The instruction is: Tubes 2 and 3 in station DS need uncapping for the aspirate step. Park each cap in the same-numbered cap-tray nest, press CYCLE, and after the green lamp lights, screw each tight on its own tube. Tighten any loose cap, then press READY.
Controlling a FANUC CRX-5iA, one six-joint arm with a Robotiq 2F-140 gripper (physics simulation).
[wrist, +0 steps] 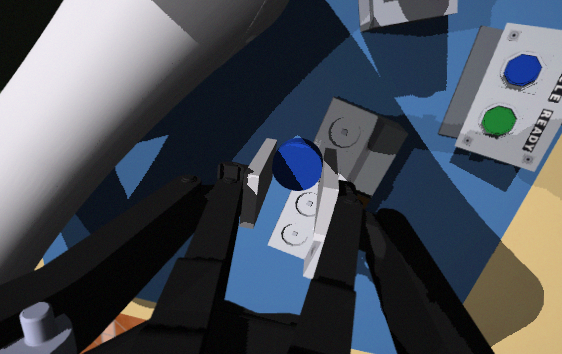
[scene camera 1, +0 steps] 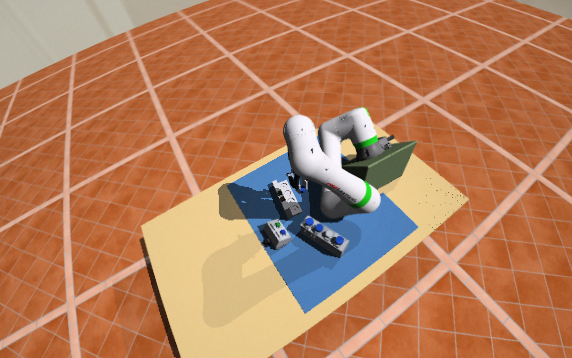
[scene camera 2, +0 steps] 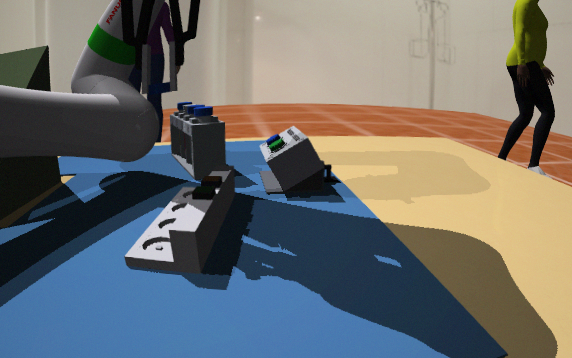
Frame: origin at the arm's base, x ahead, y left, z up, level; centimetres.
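Seen in the pictures: gripper, fingertip midpoint: (wrist: 298,163) (scene camera 1: 301,189) (scene camera 2: 159,92); arm's base, origin of the base link: (scene camera 1: 370,155).
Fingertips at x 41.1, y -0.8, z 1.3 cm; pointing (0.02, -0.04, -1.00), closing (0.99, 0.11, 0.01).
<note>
Offsets run from my fingertips to a thing's middle. "pt": to the spot under its first point.
My gripper (scene camera 1: 298,185) (scene camera 2: 160,82) (wrist: 298,163) is shut on a blue cap @[dy +0.2, dx +0.0, dz +0.6 cm] (scene camera 1: 303,190) (scene camera 2: 161,89) (wrist: 297,164), held in the air. In the wrist view the cap overlaps the edge of the white and grey cap tray @[dy -8.5, dx +4.9, dz -13.3 cm] (scene camera 1: 294,209) (scene camera 2: 150,232) (wrist: 361,150); three empty nests show there, and scene camera 2 shows several empty nests. The station rack @[dy +21.3, dx +1.4, dz -10.8 cm] (scene camera 1: 320,241) (scene camera 2: 209,145) (wrist: 410,12) carries three blue caps; one tube position between them has no cap. Numbers are not legible. The button box @[dy +8.0, dx +19.1, dz -11.8 cm] (scene camera 1: 276,239) (scene camera 2: 300,162) (wrist: 480,145) has a blue CYCLE button @[dy +10.1, dx +16.8, dz -9.6 cm] (wrist: 522,70) and green READY button @[dy +5.6, dx +17.0, dz -9.6 cm] (wrist: 498,120).
A dark green block @[pt dy -11.9, dx +7.5, dz -10.6 cm] (scene camera 2: 203,192) and a brown one @[pt dy -8.0, dx +8.0, dz -10.7 cm] (scene camera 2: 211,181), like unlit lamps, sit on the tray's raised back. A green slanted panel (scene camera 1: 390,167) stands beside the arm base. The white arm link (scene camera 2: 105,125) hangs low near the rack. People stand beyond the table.
</note>
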